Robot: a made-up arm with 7 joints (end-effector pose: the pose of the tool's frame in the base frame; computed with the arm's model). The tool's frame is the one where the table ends.
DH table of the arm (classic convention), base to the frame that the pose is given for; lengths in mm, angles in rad. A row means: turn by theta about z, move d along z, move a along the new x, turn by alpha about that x. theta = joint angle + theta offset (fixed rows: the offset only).
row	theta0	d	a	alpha
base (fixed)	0	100	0	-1.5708
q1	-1.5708	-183	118	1.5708
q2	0	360	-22	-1.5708
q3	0.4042	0	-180.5	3.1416
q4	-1.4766	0	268.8	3.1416
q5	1.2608	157	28	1.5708
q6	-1.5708	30	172	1.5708
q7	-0.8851	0	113.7	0
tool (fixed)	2.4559	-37	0	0
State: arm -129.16 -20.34 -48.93 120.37 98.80 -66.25 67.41
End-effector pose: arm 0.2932 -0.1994 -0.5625 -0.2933 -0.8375 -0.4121 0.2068
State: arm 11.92 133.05 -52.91 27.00 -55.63 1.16 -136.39
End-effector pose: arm -0.1370 -0.1501 0.0803 0.2229 -0.3639 0.1512 0.8916
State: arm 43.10 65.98 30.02 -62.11 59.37 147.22 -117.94
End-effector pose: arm -0.6123 -0.4195 0.3484 -0.0628 0.2620 0.7117 0.6487
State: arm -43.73 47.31 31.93 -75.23 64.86 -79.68 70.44
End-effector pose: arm -0.2710 -0.5708 -0.6240 0.3743 0.8100 0.4143 0.1796
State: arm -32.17 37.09 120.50 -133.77 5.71 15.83 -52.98
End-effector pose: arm -0.4838 0.0384 0.2272 0.1854 -0.8395 0.0782 0.5048
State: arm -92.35 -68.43 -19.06 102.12 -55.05 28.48 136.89
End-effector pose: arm -0.1890 -0.3765 -0.4770 0.5228 0.4897 0.6966 0.0401
